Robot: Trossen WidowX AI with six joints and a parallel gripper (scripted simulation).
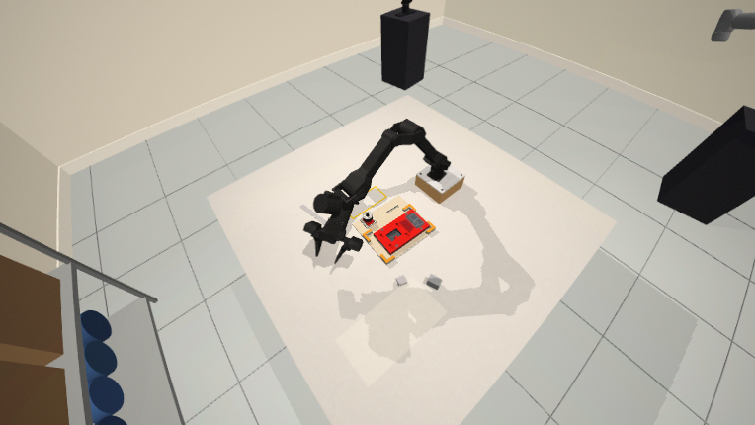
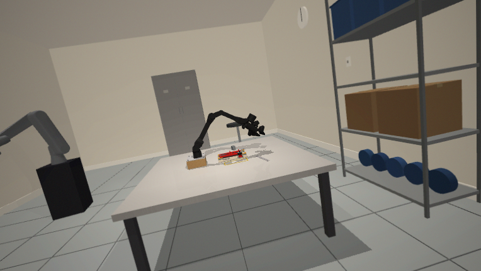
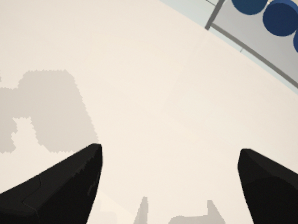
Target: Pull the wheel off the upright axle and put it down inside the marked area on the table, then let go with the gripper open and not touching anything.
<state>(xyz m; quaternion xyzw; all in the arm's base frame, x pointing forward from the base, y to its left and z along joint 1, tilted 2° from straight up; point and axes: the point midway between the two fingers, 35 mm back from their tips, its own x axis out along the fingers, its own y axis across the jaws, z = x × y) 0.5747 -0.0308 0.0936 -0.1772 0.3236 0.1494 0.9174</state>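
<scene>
Right now the wheel is 260 mm behind my gripper tip, 90 mm below it and 60 mm to the right of it. Round my gripper tip: upright axle 260 mm behind, 100 mm below, 60 mm to the right; then grey strip 240 mm to the right, 130 mm below, 130 mm behind.
</scene>
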